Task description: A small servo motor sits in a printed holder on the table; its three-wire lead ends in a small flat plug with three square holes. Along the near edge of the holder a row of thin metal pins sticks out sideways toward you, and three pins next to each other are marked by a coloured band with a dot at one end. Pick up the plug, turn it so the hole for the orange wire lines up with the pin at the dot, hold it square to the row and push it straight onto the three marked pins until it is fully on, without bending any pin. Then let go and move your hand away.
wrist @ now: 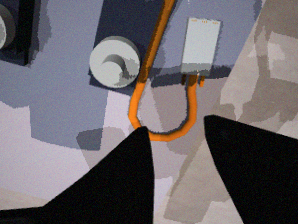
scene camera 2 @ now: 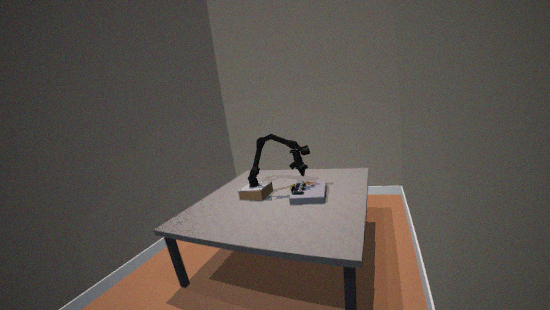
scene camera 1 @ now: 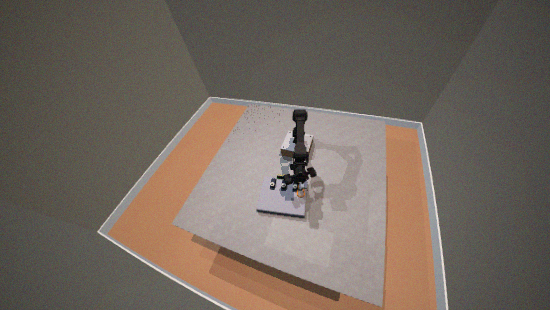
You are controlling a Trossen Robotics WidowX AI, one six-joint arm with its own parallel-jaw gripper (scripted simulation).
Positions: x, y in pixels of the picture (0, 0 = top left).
Scene:
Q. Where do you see a grey holder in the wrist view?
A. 63, 126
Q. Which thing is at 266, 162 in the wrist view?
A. My gripper.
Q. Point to a grey holder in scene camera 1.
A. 275, 201

